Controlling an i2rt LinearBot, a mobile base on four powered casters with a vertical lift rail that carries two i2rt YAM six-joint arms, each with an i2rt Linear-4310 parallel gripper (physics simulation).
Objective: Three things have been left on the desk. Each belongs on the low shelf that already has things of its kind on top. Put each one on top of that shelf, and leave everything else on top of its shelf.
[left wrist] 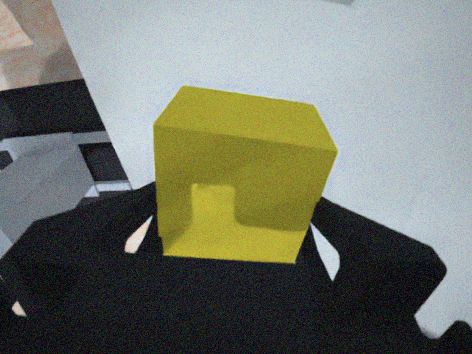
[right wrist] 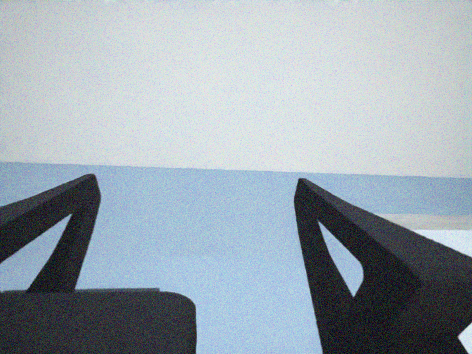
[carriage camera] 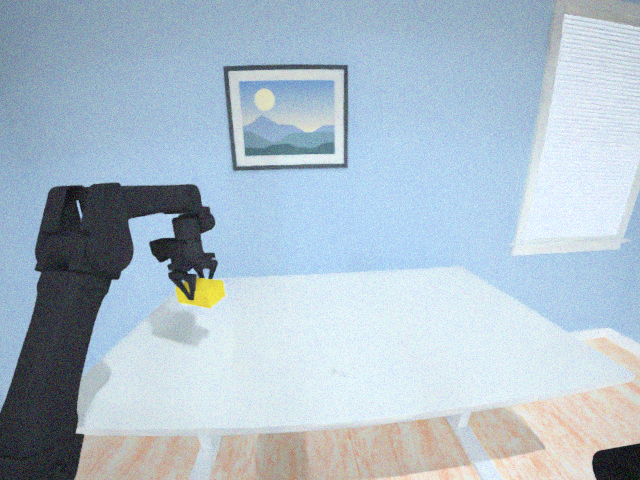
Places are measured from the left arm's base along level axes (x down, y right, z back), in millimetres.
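Pixels of known places: left gripper, between the fingertips: (left wrist: 233,189) (carriage camera: 199,294); right gripper, between the fingertips: (right wrist: 199,187).
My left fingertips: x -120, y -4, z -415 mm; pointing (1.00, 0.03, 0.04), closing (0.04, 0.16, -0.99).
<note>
Behind a point stands the place of what it marks.
A yellow block (carriage camera: 211,293) @(x -139, y 46, z -387 mm) (left wrist: 240,180) @(x -151, y -31, z -422 mm) is held between the fingers of my left gripper (carriage camera: 199,288) @(x -121, y -4, z -415 mm), which is shut on it. In the carriage view the block is above the far left part of the white desk (carriage camera: 361,335) @(x 98, y 447, z -517 mm), with a shadow on the desk below it. In the left wrist view the block fills the middle, with a dark finger on each side. My right gripper (right wrist: 199,187) @(x -436, y 671, z -33 mm) is open and empty, with wall and ceiling behind its fingers. No low shelf shows in these views.
A framed mountain picture (carriage camera: 342,116) @(x -675, y 421, z -1027 mm) hangs on the blue wall behind the desk. A window with white blinds (carriage camera: 584,129) @(x -665, y 1793, z -1156 mm) is at the right. Wooden floor (carriage camera: 351,454) @(x 818, y 440, z -548 mm) and the desk's white legs (carriage camera: 206,454) show below the desk's front edge.
</note>
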